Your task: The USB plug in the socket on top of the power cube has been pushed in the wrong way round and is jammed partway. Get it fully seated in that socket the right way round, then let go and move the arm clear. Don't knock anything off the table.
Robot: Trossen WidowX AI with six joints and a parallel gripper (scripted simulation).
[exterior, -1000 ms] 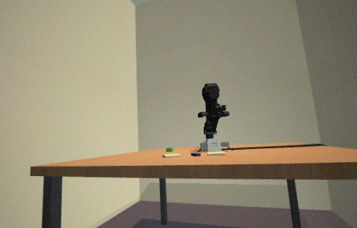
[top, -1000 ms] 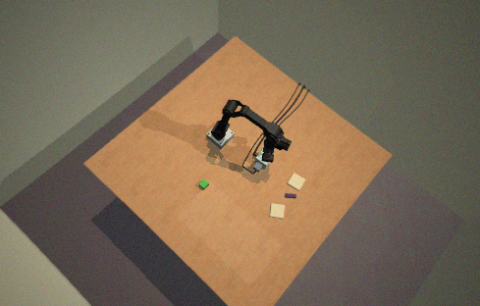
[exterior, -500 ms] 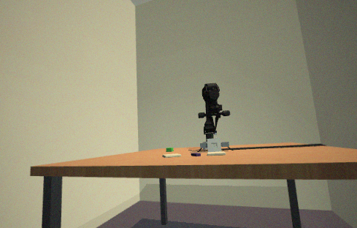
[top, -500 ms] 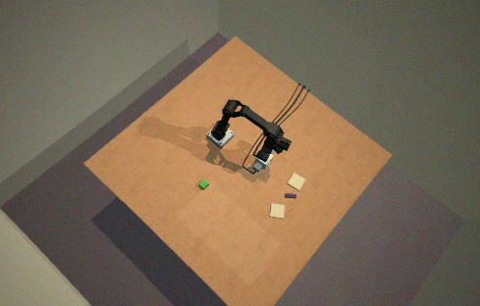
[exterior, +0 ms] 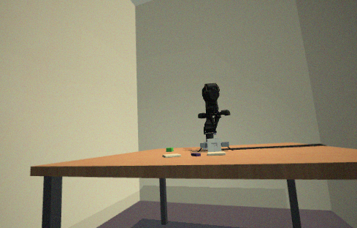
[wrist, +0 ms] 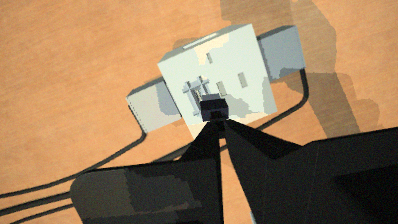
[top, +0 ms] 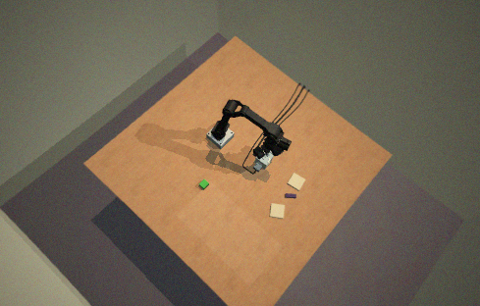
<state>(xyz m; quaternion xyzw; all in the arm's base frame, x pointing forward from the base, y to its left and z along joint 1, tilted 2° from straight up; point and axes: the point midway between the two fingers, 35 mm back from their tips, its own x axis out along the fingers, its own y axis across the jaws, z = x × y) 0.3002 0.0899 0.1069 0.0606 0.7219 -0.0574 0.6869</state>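
My gripper tip is 20 mm above the black USB plug. The rest, counted from my gripper tip: green cube 140 mm behind, 360 mm to the right, 120 mm below; then purple block 260 mm ahead, 60 mm to the right, 130 mm below.
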